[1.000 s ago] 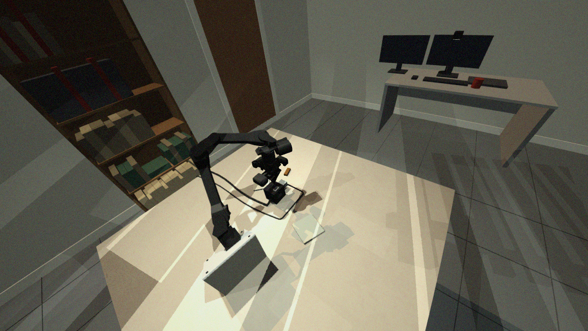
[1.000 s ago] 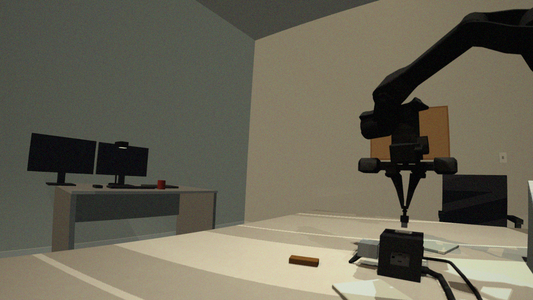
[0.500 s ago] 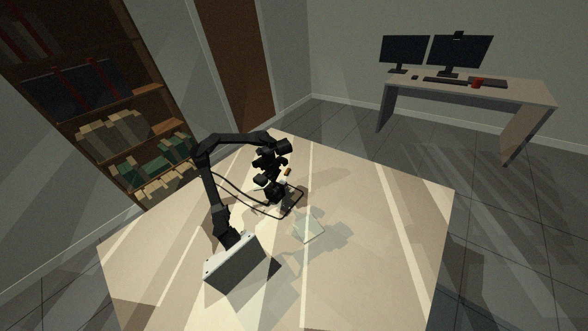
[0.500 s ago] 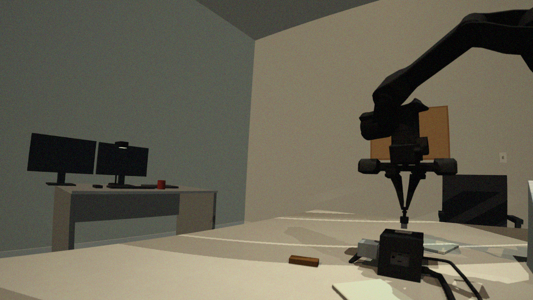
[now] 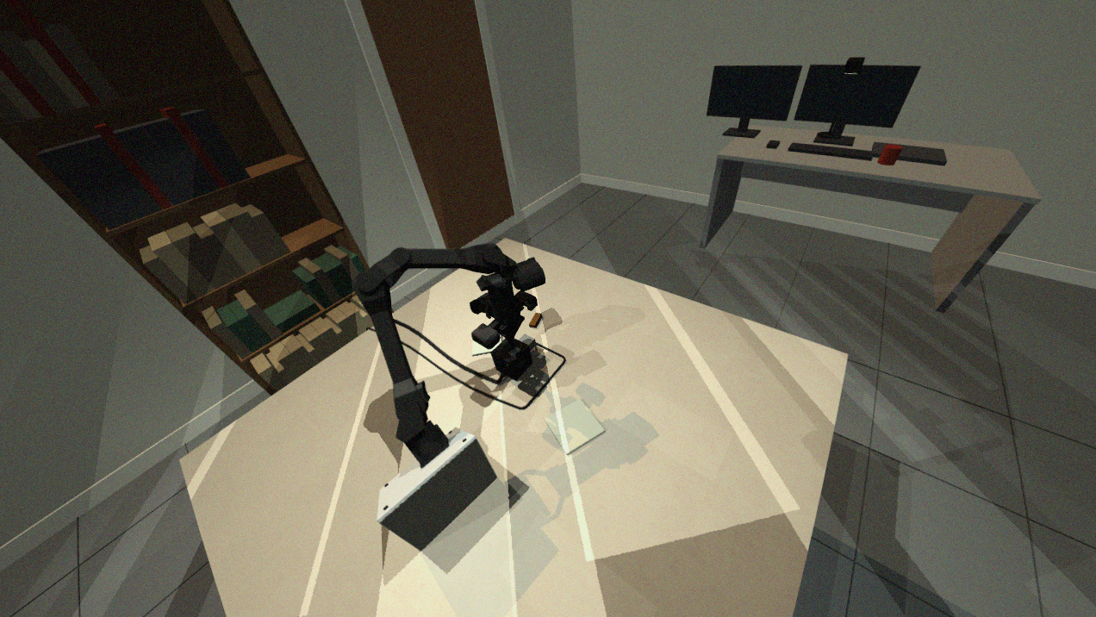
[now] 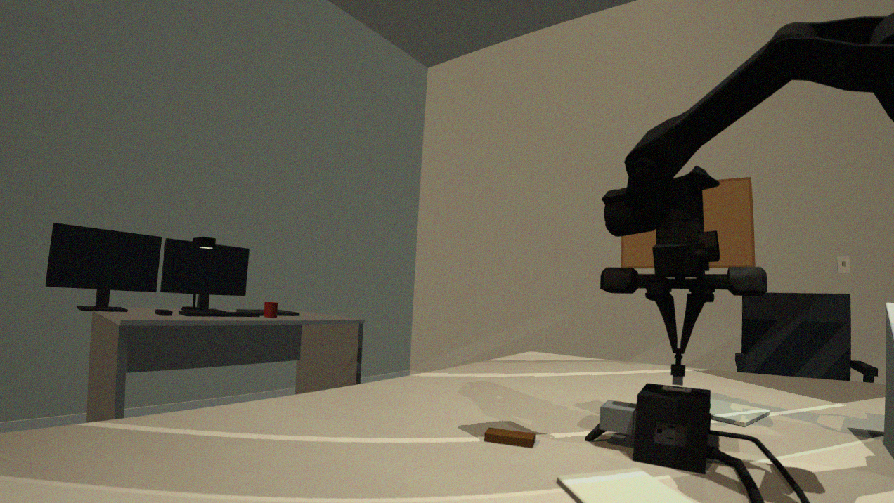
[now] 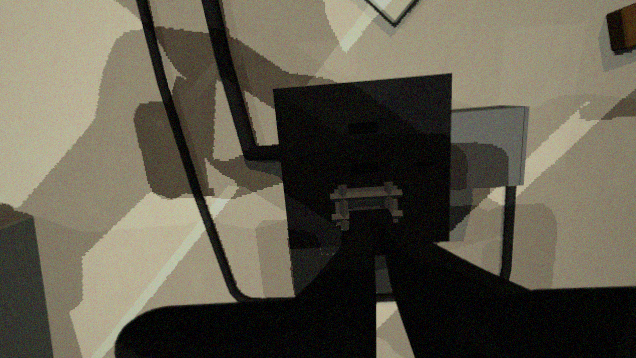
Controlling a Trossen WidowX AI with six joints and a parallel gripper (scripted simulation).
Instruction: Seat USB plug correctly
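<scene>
Right now my gripper tip is 20 mm above the dark usb plug. The rest, counted from my gripper tip: pale flat pad 10 mm behind, 240 mm to the right, 120 mm below; then brown block 160 mm ahead, 110 mm to the left, 110 mm below.
</scene>
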